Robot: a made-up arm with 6 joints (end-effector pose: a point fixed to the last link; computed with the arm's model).
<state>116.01 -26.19 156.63 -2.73 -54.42 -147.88</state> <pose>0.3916 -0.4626 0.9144 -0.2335 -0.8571 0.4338 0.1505</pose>
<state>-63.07 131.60 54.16 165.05 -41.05 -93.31</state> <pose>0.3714 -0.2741 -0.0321 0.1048 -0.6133 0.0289 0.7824</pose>
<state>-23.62 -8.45 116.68 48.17 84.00 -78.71</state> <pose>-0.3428 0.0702 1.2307 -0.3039 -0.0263 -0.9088 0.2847</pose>
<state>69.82 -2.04 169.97 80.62 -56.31 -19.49</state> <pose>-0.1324 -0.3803 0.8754 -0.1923 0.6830 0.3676 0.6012</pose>
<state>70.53 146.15 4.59 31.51 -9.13 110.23</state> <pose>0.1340 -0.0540 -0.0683 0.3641 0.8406 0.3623 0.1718</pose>
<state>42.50 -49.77 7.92 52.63 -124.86 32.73</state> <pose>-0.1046 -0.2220 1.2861 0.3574 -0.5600 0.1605 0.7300</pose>
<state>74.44 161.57 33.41 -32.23 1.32 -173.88</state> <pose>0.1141 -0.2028 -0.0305 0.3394 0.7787 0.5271 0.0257</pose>
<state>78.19 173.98 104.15 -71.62 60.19 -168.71</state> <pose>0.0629 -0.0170 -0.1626 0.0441 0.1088 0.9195 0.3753</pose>
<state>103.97 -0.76 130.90 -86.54 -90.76 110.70</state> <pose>0.0448 -0.1302 1.4334 -0.1414 0.0228 -0.4333 0.8898</pose>
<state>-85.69 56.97 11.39 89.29 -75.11 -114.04</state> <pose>0.1305 -0.7414 0.6439 -0.7321 -0.5787 -0.2861 0.2173</pose>
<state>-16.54 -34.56 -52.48 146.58 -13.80 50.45</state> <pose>0.2472 0.1353 0.9233 -0.1258 0.2698 0.7260 0.6199</pose>
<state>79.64 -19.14 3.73 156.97 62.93 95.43</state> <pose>-0.1669 0.2110 1.1940 0.6031 -0.2311 -0.5717 0.5061</pose>
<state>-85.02 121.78 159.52 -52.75 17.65 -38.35</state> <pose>0.0111 -0.7182 0.5240 -0.0573 0.7528 -0.1568 0.6367</pose>
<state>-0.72 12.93 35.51 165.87 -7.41 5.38</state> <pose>0.4483 0.1949 1.1774 -0.3233 -0.1193 0.7876 0.5109</pose>
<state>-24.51 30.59 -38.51 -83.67 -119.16 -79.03</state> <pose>0.2116 -0.0948 0.5205 -0.2353 0.3723 -0.8747 0.2023</pose>
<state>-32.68 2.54 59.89 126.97 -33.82 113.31</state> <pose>0.2152 0.0781 1.4079 -0.5061 0.3078 0.0559 0.8038</pose>
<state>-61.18 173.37 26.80 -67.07 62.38 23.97</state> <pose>-0.1985 0.3001 0.1472 -0.3363 -0.4716 -0.5125 0.6338</pose>
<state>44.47 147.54 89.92 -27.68 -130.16 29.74</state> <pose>0.3717 0.1278 -0.0880 0.2666 0.4549 -0.2830 0.8012</pose>
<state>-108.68 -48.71 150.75 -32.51 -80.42 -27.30</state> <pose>0.1214 0.6569 0.8204 -0.0037 -0.6239 0.7713 0.1256</pose>
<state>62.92 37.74 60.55 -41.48 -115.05 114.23</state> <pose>0.4335 0.5292 0.9580 0.6677 0.4419 0.5990 0.0118</pose>
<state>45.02 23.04 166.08 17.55 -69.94 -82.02</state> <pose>-0.0354 -0.2278 1.1418 -0.6964 0.2201 0.3681 0.5754</pose>
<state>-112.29 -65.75 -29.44 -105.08 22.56 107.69</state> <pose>0.0550 -0.0886 0.8401 -0.6137 -0.7731 0.1444 0.0698</pose>
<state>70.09 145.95 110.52 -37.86 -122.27 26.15</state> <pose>0.3003 0.3799 -0.0227 0.3950 0.4310 -0.0482 0.8099</pose>
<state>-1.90 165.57 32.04 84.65 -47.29 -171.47</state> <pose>-0.0341 0.0455 -0.1947 -0.3343 -0.6827 -0.2956 0.5786</pose>
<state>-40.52 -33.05 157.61 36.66 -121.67 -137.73</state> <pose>-0.4918 0.2958 0.7651 -0.4998 0.0714 0.2100 0.8372</pose>
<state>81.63 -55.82 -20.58 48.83 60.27 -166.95</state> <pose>0.0675 -0.1445 1.1637 0.7460 0.5077 -0.4292 0.0387</pose>
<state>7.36 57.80 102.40 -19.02 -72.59 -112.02</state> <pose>0.6713 -0.0550 1.0728 -0.3017 0.4624 0.8304 0.0751</pose>
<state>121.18 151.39 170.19 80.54 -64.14 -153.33</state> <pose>-0.2726 0.4018 0.5599 0.7411 -0.3663 -0.5598 0.0561</pose>
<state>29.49 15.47 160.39 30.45 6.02 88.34</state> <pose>-0.1466 -0.2561 1.0938 0.5561 0.7252 -0.2654 0.3073</pose>
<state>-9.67 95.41 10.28 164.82 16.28 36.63</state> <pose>0.5249 0.1278 0.1906 0.5269 0.4333 0.7138 0.1586</pose>
